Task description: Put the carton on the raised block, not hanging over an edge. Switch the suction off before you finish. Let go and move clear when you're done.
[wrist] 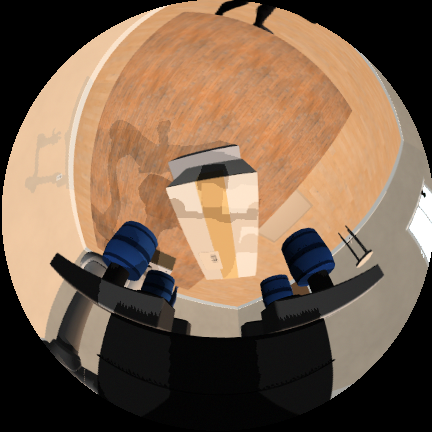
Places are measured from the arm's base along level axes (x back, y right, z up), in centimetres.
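Where they show: end effector, tool point: [218, 267].
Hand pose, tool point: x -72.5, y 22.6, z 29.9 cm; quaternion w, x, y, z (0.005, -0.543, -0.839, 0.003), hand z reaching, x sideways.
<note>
After its pixels a point has its place.
The carton [227, 215] {z 17.2, x -71.0, y 25.1 cm}, pale with a tan tape strip and a label, lies flat on the raised block, its darker end face toward the top of the view. A strip of the grey block [204, 158] {z 2.0, x -75.9, y 16.4 cm} shows beyond that end; its other edges are hidden under the carton, so I cannot tell how the carton sits at them. My suction gripper [218, 260] {z 29.9, x -72.5, y 22.6 cm}, four blue cups on a black frame, is open. The cups appear apart from the carton, two on each side of its near part in the view, and hold nothing.
A reddish-brown wood surface [225, 75] {z -10.1, x -104.8, y 8.8 cm} lies around the block, with arm shadows on it. A flat beige panel [286, 216] lies to the right. A small round stool [365, 259] shows at the far right, black legs [262, 19] at the top. Part of a brown box [163, 258] {z -5.9, x -12.7, y 14.2 cm} shows behind the left cups.
</note>
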